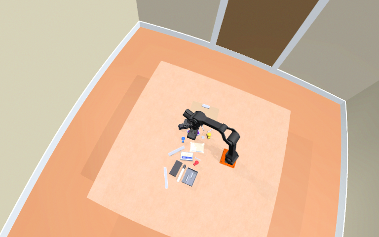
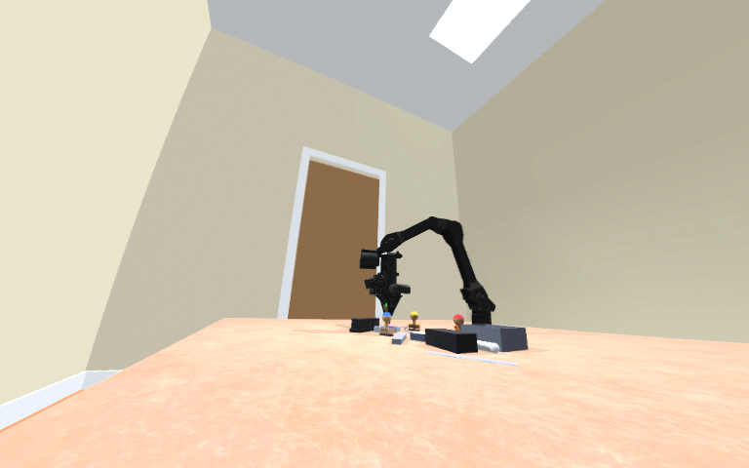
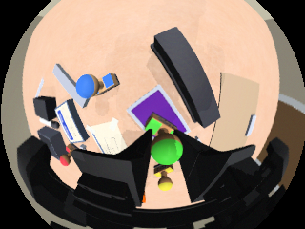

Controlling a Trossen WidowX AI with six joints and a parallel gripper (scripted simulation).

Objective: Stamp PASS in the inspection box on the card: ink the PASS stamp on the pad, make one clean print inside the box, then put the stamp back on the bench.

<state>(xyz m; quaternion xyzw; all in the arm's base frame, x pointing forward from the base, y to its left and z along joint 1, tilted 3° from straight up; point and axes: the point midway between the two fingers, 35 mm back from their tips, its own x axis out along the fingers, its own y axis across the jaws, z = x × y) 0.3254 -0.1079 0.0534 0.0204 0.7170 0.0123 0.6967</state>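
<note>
Now: the purple ink pad 4 cm below my gripper tip. The rest, counted from my gripper tip: blue-knobbed stamp 9 cm to the left, 5 cm ahead, 3 cm below; black bar 6 cm ahead, 3 cm to the right, 3 cm below; green-knobbed stamp right at my gripper tip.
</note>
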